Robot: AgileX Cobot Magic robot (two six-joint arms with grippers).
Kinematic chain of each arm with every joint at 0, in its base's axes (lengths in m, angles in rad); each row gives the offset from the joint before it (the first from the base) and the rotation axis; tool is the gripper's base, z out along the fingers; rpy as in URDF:
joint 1: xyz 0 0 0.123 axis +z
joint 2: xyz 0 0 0 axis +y
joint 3: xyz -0.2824 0 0.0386 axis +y
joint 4: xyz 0.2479 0 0.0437 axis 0.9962 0 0.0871
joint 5: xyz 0 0 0 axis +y
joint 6: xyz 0.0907 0 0.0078 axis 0.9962 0 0.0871
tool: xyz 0 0 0 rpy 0 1.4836 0
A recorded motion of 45 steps. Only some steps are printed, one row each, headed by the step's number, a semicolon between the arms.
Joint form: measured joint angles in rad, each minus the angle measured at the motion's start. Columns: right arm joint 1, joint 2, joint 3, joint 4, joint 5, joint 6; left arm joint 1, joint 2, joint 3, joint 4, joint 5, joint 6.
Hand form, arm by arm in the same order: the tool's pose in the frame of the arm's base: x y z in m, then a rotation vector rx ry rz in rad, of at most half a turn. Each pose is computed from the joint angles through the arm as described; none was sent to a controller.
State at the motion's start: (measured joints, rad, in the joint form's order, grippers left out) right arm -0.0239 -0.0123 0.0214 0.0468 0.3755 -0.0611; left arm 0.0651 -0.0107 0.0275 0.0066 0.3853 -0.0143
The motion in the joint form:
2: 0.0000 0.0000 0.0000 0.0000 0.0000 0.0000; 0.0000 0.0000 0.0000 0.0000 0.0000 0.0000
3: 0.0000 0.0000 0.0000 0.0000 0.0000 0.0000; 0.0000 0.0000 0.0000 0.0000 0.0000 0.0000
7: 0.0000 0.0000 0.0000 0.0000 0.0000 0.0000; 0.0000 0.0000 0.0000 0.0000 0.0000 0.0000
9: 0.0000 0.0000 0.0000 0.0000 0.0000 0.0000; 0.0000 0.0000 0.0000 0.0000 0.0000 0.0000
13: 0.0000 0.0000 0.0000 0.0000 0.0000 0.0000; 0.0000 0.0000 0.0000 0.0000 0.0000 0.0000
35: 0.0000 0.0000 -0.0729 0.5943 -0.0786 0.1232; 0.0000 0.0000 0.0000 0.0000 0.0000 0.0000
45: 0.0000 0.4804 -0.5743 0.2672 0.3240 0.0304; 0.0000 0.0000 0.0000 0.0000 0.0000 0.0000
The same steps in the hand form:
2: 0.0525 0.0003 0.1728 -0.0059 1.8678 -0.0126; 0.0522 0.0036 0.1698 -0.0708 1.8846 0.0413
3: 0.0525 0.0003 0.1728 -0.0059 1.8678 -0.0126; 0.0522 0.0036 0.1698 -0.0708 1.8846 0.0413
7: 0.0525 0.0003 0.1728 -0.0059 1.8678 -0.0126; 0.0522 0.0036 0.1698 -0.0708 1.8846 0.0413
9: 0.0525 0.0003 0.1728 -0.0059 1.8678 -0.0126; 0.0522 0.0036 0.1698 -0.0708 1.8846 0.0413
13: 0.0525 0.0003 0.1728 -0.0059 1.8678 -0.0126; 0.0522 0.0036 0.1698 -0.0708 1.8846 0.0413
35: 0.0514 0.0148 0.2094 0.4573 1.6366 0.6417; 0.0522 0.0036 0.1698 -0.0708 1.8846 0.0413
45: 0.0872 0.0161 0.3063 0.1227 2.0750 0.3232; 0.0522 0.0036 0.1698 -0.0708 1.8846 0.0413

